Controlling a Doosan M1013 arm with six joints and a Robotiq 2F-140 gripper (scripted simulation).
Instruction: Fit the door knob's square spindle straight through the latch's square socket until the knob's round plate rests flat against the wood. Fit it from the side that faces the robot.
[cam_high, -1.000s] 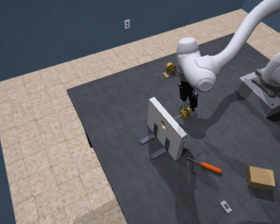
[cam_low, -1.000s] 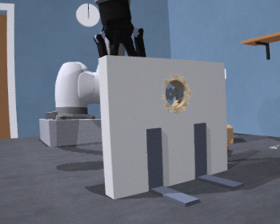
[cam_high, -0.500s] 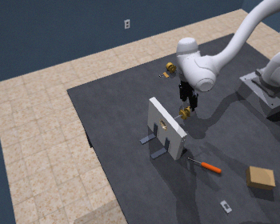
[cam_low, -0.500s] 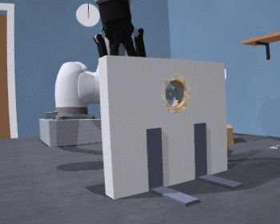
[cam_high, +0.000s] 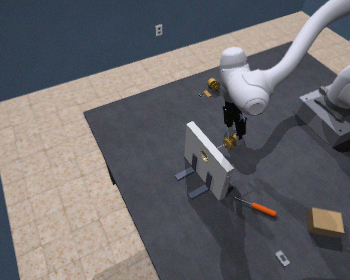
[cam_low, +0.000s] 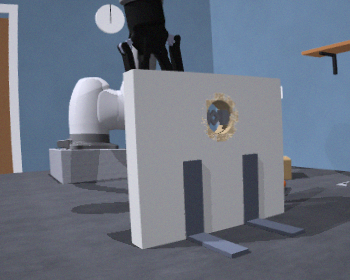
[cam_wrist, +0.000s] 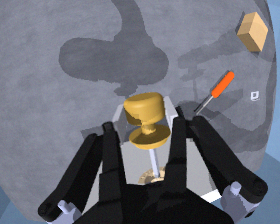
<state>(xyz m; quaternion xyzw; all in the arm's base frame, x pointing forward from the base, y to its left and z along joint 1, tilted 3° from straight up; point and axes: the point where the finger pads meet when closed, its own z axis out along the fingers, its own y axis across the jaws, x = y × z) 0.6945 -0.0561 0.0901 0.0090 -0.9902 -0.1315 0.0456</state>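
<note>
Now: the white wooden panel 16 cm ahead of my hand, 6 cm below it and 1 cm to the left of it. From my hand the other things lie so: brass piece: 48 cm to the right, 21 cm below, 20 cm behind; orange-handled screwdriver: 26 cm to the left, 20 cm below, 5 cm ahead; cardboard box: 48 cm to the left, 18 cm below, 15 cm behind.
</note>
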